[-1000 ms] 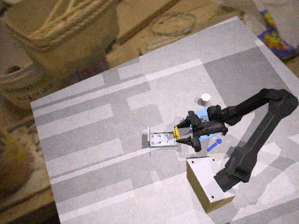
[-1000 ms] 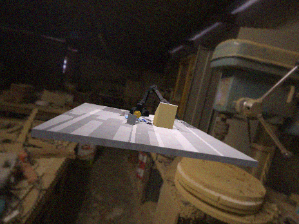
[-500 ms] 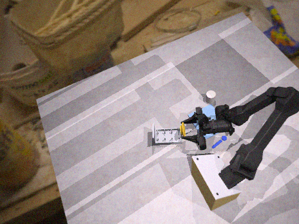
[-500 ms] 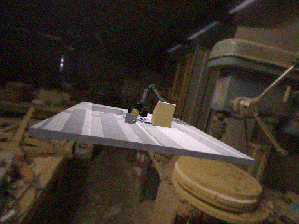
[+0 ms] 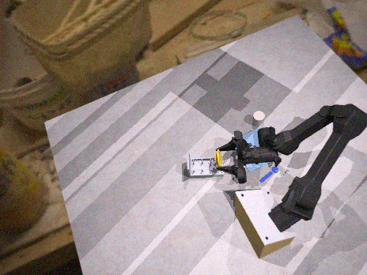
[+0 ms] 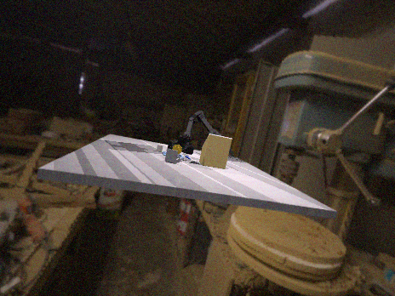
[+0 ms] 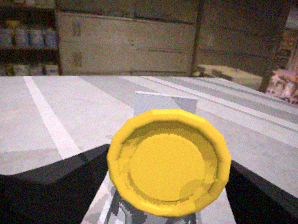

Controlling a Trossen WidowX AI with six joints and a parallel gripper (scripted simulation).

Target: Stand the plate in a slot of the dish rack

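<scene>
Right now the dish rack is 2 cm ahead of my gripper tip, 4 cm to the left of it and 5 cm below it. From my gripper tip the other things lie so: light blue mat (2 cm behind, 16 cm to the right, 7 cm below); yellow plate (1 cm to the right); blue spoon (13 cm behind, 15 cm to the right, 7 cm below).
</scene>
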